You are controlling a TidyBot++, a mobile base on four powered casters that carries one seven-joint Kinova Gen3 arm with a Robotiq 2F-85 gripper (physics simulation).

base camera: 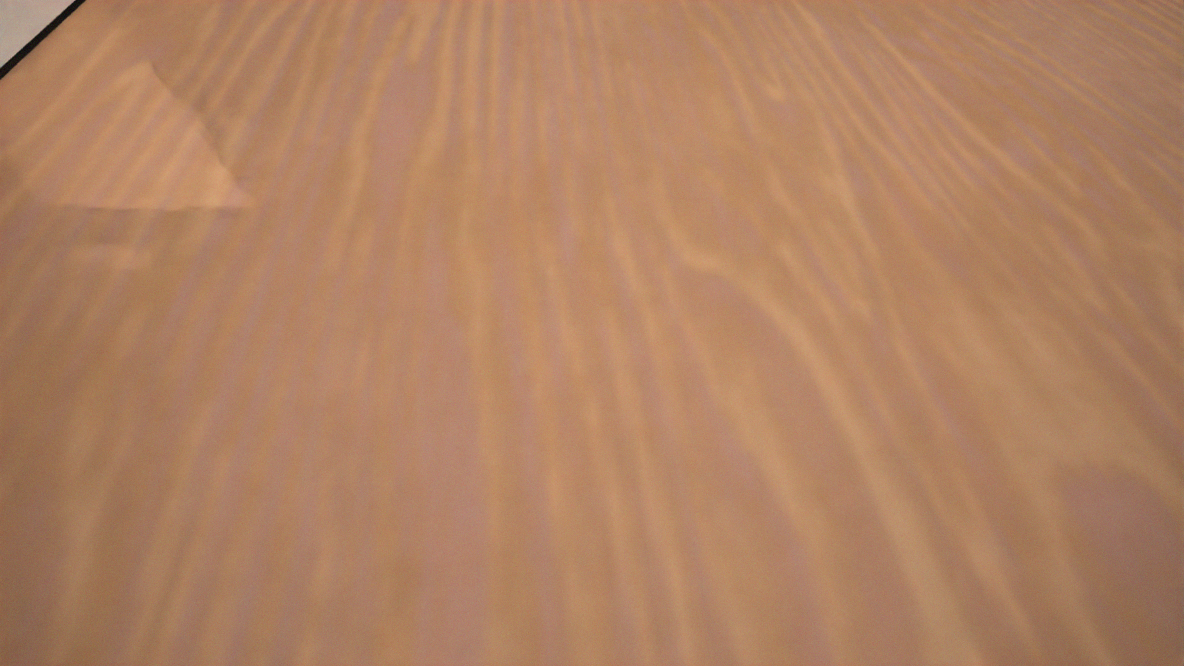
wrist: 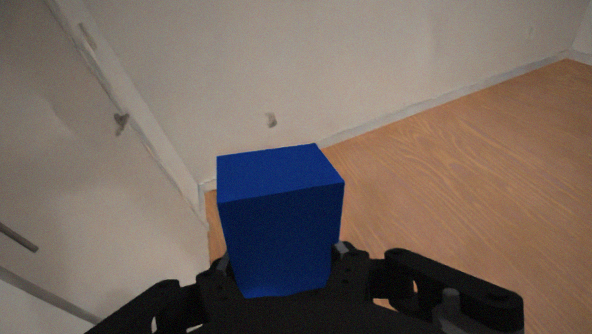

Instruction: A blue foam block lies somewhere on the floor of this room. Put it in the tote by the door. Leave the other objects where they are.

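Frame: origin at the arm's base, x ahead, y left, z up, level; centimetres.
Seen in the pictures: gripper, fingertip midpoint: [wrist: 283, 257].
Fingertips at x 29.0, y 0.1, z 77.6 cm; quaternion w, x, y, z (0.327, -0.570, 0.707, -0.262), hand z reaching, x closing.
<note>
Offsets run from my fingertips to a thing's top centre. "spot": to the spot under its first point. Level surfaces: height alone.
The blue foam block @[dz +7.1, dx +0.9, dy -0.3 cm] [wrist: 281, 215] is in the wrist view, a little left of the middle. My gripper [wrist: 283, 257] is shut on it, with one finger on each side of its lower part. The block is held up and hides part of the floor and the wall's corner behind it. The tote does not show in the base camera view or in the wrist view. The gripper and the block do not show in the base camera view.
In the wrist view a pale wall [wrist: 350, 65] crosses the back, and a white door [wrist: 65, 165] with a dark handle @[spot: dz -25.6, dx +100.7, dy +54.8 cm] [wrist: 120, 121] stands at the left. Wood floor @[dz -117.2 cm] [base camera: 592, 372] [wrist: 465, 200] shows in both views. A dark edge strip [base camera: 39, 37] lies at the base view's top left.
</note>
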